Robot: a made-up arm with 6 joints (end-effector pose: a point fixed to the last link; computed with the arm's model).
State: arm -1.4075 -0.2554 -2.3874 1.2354 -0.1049 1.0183
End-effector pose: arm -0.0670 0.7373 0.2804 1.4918 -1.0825 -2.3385
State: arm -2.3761 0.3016 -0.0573 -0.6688 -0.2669 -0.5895
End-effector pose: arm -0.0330 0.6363 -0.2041 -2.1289 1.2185 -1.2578
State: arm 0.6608 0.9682 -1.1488 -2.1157 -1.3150 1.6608
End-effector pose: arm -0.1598 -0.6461 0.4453 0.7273 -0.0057 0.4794
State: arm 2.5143 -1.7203 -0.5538 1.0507 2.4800 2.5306
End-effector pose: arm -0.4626 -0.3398 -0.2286 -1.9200 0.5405 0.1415
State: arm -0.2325 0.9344 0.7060 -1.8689 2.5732 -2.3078
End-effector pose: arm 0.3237 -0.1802 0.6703 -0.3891 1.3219 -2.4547
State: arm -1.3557 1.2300 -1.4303 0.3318 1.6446 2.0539
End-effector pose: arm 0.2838 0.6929 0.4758 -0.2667 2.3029 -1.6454
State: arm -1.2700 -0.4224 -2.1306 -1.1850 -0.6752 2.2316
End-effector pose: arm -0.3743 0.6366 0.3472 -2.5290 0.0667 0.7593
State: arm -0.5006 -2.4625 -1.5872 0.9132 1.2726 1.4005
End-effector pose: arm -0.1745 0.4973 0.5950 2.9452 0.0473 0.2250
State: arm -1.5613 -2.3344 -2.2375 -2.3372 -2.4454 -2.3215
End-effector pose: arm -0.0557 0.4385 0.1368 1.2738 0.5202 -0.0213
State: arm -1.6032 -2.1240 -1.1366 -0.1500 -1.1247 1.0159
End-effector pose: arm -0.1710 0.6486 -0.2591 -1.7480 -0.5427 -0.9119
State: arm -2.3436 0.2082 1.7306 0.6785 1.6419 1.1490
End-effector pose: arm -0.1071 0.2923 -0.2946 -0.9741 -1.7492 -1.3312
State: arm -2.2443 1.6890 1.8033 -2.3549 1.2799 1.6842
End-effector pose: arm 0.2007 0.4114 0.0576 -0.5208 2.3495 0.6397
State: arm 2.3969 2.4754 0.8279 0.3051 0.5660 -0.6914
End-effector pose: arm 0.2840 -0.3809 -0.2356 0.9530 -1.2714 2.1532
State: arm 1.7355 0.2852 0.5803 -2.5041 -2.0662 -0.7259
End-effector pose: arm 0.0010 -0.3881 -0.1547 -0.3229 0.4708 -1.6614
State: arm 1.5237 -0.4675 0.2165 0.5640 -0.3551 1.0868
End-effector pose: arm -0.2183 -0.3419 -0.0722 0.9984 -1.1875 -1.3438
